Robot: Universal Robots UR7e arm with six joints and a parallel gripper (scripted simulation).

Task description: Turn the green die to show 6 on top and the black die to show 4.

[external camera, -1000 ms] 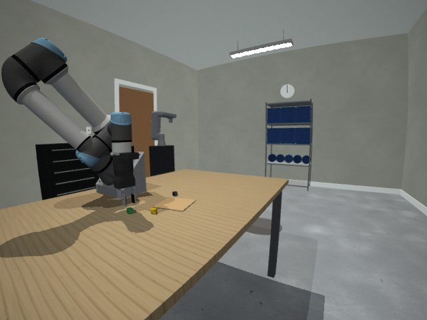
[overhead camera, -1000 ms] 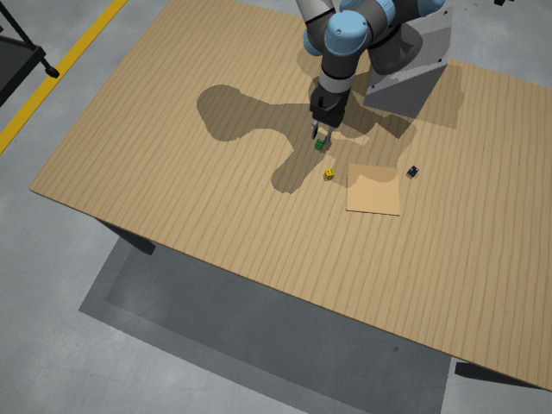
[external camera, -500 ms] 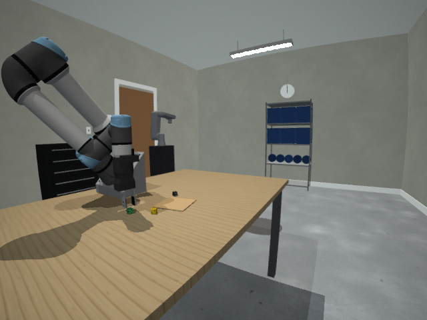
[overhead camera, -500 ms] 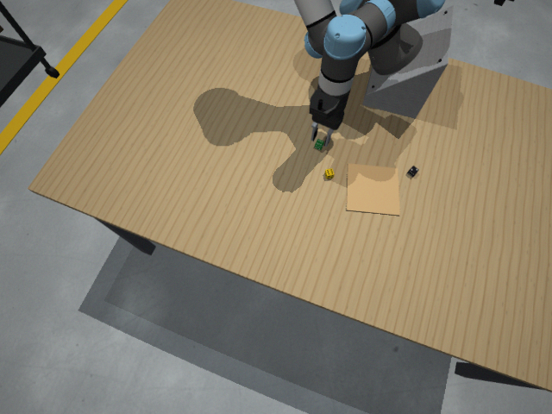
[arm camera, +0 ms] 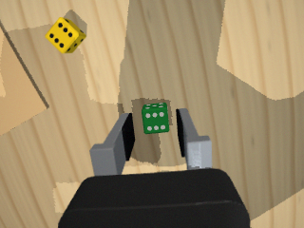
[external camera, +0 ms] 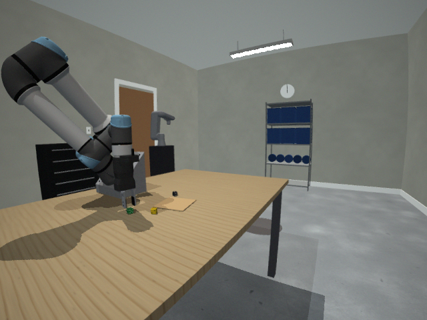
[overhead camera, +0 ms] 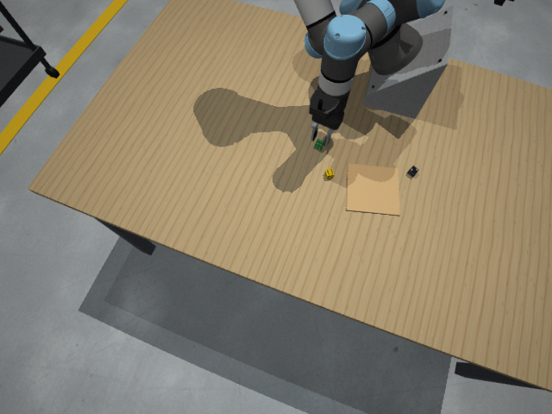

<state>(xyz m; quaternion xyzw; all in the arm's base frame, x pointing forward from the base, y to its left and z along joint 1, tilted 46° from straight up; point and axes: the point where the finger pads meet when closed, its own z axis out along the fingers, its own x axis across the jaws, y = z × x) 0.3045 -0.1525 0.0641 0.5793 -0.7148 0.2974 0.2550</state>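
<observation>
Now: hand 4 cm above the green die. Also, from my hand: yellow die: 8 cm ahead, 5 cm to the left, 4 cm below; then black die: 1 cm ahead, 27 cm to the left, 4 cm below; then tan mat: 9 cm ahead, 17 cm to the left, 4 cm below.
</observation>
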